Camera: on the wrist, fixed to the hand. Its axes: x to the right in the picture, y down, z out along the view.
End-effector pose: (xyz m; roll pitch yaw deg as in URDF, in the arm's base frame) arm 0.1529 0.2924 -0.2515 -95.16 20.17 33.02
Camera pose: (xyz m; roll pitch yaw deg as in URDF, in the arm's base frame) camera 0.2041 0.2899 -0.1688 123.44 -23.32 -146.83
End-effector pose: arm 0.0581 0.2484 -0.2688 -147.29 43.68 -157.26
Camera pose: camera 0.0210 0.1741 -0.2181 178.05 -45.67 19.30
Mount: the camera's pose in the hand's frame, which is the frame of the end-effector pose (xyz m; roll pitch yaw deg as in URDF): 0.0105 -0.0889 -0.0381 28.35 0.42 -176.87
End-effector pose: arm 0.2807 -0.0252 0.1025 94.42 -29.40 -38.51
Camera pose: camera 0.3487 -0.0220 0.0330 -66.48 32.49 140.71
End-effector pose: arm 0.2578 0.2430 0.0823 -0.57 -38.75 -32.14
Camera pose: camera 0.2370 0.1507 0.0598 31.45 39.07 151.90
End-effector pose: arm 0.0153 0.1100 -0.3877 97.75 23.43 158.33
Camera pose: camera 0.0186 0.0552 -0.4680 -69.08 -20.38 -22.56
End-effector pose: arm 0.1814 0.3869 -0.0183 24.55 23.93 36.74
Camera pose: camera 0.2047 0.3232 -0.0880 2.66 -22.22 -140.37
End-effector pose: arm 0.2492 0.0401 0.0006 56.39 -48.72 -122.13
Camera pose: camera 0.1927 -0.0170 -0.0543 -26.35 51.54 60.09
